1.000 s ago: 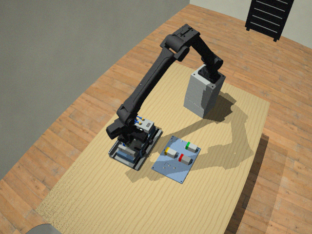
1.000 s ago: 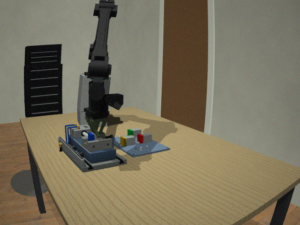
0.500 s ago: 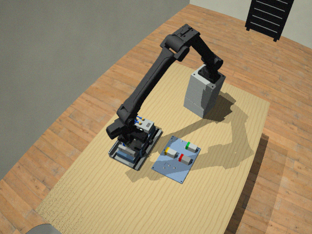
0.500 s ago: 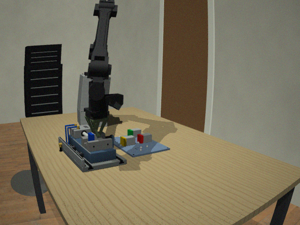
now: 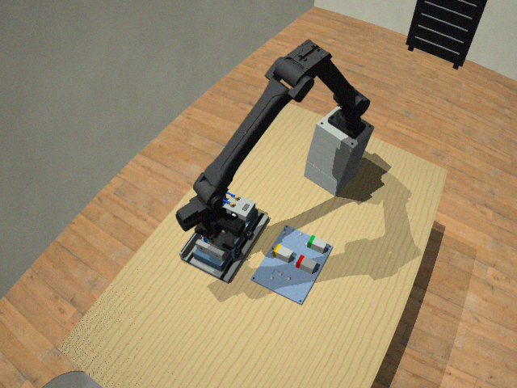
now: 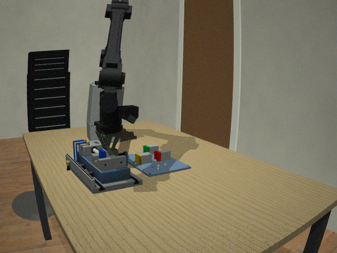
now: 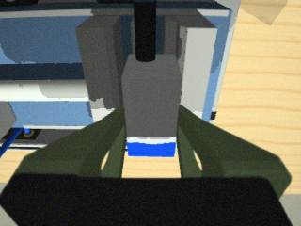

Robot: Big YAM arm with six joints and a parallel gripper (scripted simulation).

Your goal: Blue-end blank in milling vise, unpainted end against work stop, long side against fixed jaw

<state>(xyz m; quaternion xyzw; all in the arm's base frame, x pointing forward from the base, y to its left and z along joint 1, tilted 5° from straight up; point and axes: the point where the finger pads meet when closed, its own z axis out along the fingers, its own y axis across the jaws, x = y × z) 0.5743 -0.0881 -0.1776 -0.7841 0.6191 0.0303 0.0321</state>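
Right now the fixed jaw is 4 cm below my hand, 3 cm ahead of it and 1 cm to the left of it. The rest, counted from my hand: light blue plate (22 cm to the left, 15 cm behind, 11 cm below); then yellow-ended blank (17 cm to the left, 15 cm behind, 9 cm below); then black work stop rod (4 cm to the left, 3 cm below, 1 cm behind).
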